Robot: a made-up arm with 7 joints.
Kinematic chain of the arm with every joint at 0, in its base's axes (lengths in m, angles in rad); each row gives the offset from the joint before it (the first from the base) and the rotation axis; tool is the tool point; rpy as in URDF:
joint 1: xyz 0 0 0 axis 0.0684 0.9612 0.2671
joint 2: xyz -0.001 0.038 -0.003 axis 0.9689 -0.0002 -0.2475
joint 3: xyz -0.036 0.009 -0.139 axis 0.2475 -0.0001 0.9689
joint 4: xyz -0.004 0 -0.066 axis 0.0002 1 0
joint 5: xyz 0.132 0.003 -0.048 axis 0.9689 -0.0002 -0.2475
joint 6: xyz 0.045 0 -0.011 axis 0.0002 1 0
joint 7: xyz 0.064 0 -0.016 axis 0.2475 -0.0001 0.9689
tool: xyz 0 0 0 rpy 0 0.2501 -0.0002
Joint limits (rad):
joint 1: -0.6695..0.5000
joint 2: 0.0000..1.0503
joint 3: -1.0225..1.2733
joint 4: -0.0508..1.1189
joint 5: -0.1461..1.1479
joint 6: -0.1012..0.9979
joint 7: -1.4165..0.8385
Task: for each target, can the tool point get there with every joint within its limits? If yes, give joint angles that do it. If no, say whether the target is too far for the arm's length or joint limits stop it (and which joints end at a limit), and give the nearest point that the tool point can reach.
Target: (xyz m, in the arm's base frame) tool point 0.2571 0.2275 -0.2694
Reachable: yes | joints -0.4546 0.9629 -0.7167 0.5222 0.8549 0.2508 -0.3904
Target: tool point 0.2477 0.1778 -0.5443
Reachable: no: too far | nearest point 0.1883 0.1430 -0.4102 | short by 0.151 m
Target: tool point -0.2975 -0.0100 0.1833
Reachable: no: joint limits stop it (at a limit: joint 1, joint 2, joint 3, joint 4, joint 5, joint 6) | nearest point -0.1790 0.2803 -0.1697 | short by 0.472 m
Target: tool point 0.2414 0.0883 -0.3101
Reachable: yes | joints -0.3674 0.6292 -0.6485 0.3349 0.6476 0.1386 -0.6903
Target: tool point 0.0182 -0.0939 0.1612
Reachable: no: joint limits stop it (at a limit: joint 1, joint 2, joint 4, joint 6) | nearest point 0.1859 -0.2034 -0.1332 | short by 0.356 m
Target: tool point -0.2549 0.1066 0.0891
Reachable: no: joint limits stop it (at a limit: joint 1, joint 3, joint 4, joint 5, joint 6) | nearest point -0.1789 0.2805 -0.1696 | short by 0.321 m
